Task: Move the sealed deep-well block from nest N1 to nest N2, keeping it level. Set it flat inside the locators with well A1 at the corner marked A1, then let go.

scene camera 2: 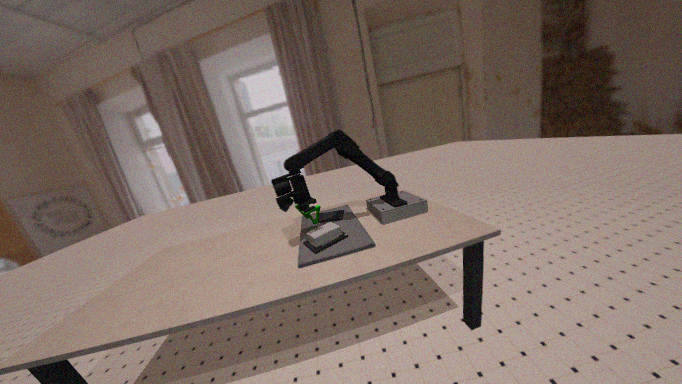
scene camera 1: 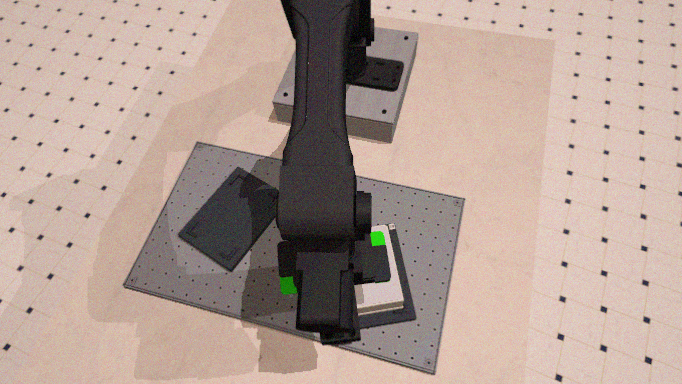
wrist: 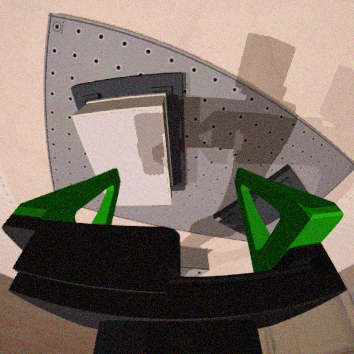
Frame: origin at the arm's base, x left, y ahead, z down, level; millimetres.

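Where they show: gripper, fingertip midpoint: point(scene camera 2: 311, 220) point(wrist: 176, 174); arm's base at its link origin: point(scene camera 2: 392, 200) point(scene camera 1: 350, 70).
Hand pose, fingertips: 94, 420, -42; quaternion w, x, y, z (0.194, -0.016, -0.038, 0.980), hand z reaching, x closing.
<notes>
Each offset is from my fingertips to the top centre of the thing, as dx, dy, dz.
The white-topped block {+39, -39, +37} point(scene camera 1: 381, 296) point(scene camera 2: 324, 232) point(wrist: 110, 150) lies on a dark nest point(scene camera 1: 410, 311) point(scene camera 2: 314, 249) point(wrist: 178, 140) and looks roughly flat; I cannot tell if it is fully inside the locators. The other dark nest {-217, -82, +73} point(scene camera 1: 215, 225) point(scene camera 2: 332, 216) point(wrist: 291, 176) is empty, with corner locators showing. No N1 or N2 labels are readable. My gripper point(scene camera 1: 333, 261) point(scene camera 2: 314, 220) point(wrist: 176, 174) is open and empty, above and beside the block. In the wrist view one green finger overlaps the block's left edge and the other is right of it. Well A1 is not visible.
Both nests stand on a grey perforated plate point(scene camera 1: 442, 280) point(scene camera 2: 360, 242) point(wrist: 62, 110). The arm's grey base block point(scene camera 1: 370, 131) point(scene camera 2: 405, 212) stands behind the plate. The arm crosses above the plate between the nests in the first scene view and casts shadows on it.
</notes>
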